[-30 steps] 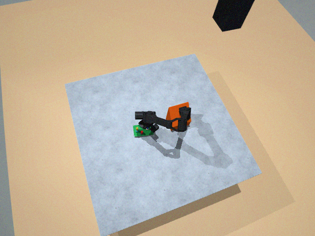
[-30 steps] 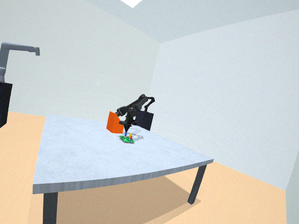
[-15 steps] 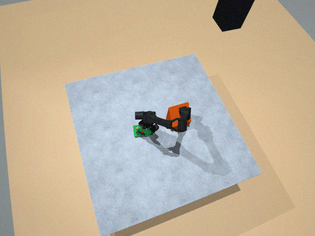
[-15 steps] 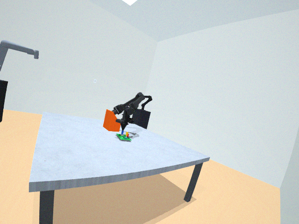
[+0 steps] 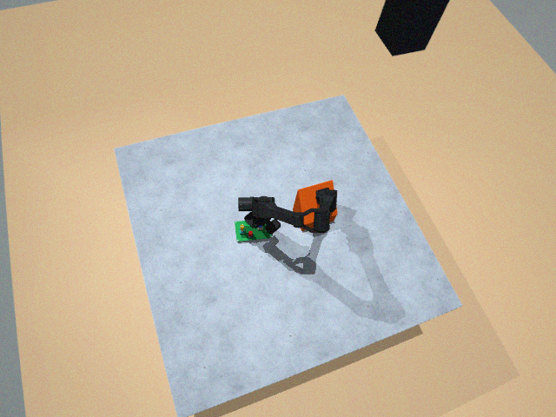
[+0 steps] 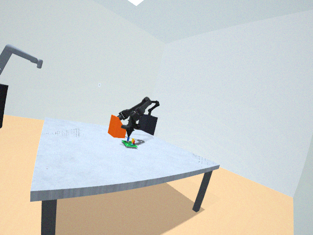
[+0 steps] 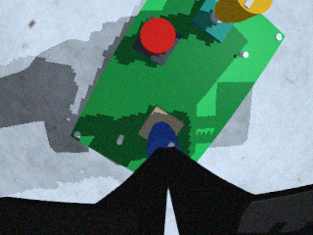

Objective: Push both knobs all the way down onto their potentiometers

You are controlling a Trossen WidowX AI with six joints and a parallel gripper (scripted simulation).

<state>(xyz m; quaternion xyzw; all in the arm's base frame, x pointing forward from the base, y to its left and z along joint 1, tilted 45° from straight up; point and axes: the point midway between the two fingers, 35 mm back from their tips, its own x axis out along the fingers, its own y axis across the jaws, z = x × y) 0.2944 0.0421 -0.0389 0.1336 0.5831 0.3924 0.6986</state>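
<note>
The blue knob lies 1 cm below my gripper tip. Also, from my gripper tip: yellow knob (9 cm ahead).
</note>
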